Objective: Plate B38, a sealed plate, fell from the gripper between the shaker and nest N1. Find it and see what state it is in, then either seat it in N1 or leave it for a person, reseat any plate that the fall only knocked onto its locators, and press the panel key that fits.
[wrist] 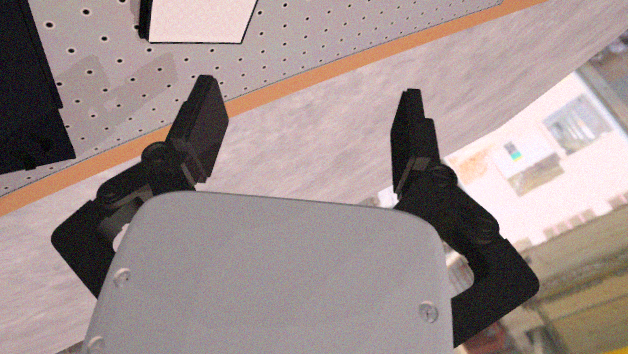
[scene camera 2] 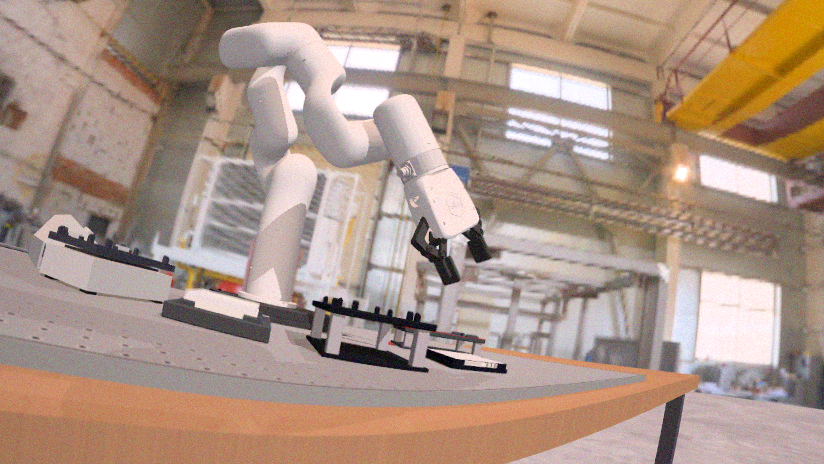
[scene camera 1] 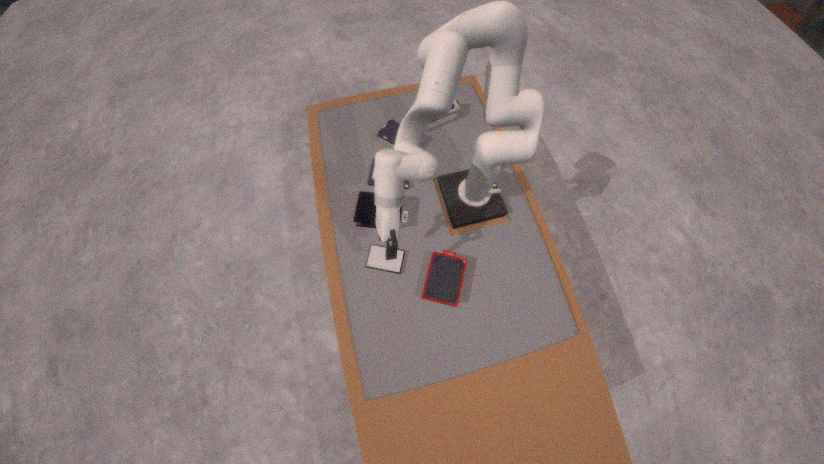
Labels:
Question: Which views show the gripper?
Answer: The wrist view, scene camera 2 and scene camera 1: all of them.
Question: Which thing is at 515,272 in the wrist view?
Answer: The gripper.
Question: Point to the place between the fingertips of the gripper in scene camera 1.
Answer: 387,248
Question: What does the gripper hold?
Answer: Nothing.

